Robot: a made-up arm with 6 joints.
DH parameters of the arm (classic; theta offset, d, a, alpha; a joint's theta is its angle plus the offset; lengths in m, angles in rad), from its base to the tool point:
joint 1: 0 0.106 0 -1.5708
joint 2: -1.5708 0 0.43 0
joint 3: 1.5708 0.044 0 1.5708
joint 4: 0 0.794 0 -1.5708
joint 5: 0 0 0 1.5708
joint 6: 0 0.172 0 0
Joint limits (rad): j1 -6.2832..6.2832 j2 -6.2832..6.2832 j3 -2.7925..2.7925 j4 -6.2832..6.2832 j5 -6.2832..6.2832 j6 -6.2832..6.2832
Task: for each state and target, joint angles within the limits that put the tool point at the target. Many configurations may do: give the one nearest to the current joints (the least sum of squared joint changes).
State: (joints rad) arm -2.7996 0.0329 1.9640 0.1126 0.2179 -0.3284
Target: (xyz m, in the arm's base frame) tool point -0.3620 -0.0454 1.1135
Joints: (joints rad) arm -3.1435 -0.7760 1.5096 0.0887 0.1373 -0.3284
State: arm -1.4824 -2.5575 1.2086 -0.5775 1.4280 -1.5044
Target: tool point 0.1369 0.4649 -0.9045
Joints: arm -1.9292 -3.3416 0.7806 -0.4775 1.5095 -1.5044
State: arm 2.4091 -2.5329 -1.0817 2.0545 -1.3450 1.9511
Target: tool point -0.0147 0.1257 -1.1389
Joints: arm 2.4098 -2.7559 -0.7651 2.1029 -1.0382 1.9511
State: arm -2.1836 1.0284 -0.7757 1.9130 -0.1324 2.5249
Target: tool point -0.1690 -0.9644 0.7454
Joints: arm -1.7707 1.8977 -1.2704 1.9056 -0.1116 2.5249
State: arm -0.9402 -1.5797 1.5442 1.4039 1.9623 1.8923
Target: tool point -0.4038 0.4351 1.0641
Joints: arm -0.4534 -1.1980 0.9959 1.5071 1.4430 1.8923
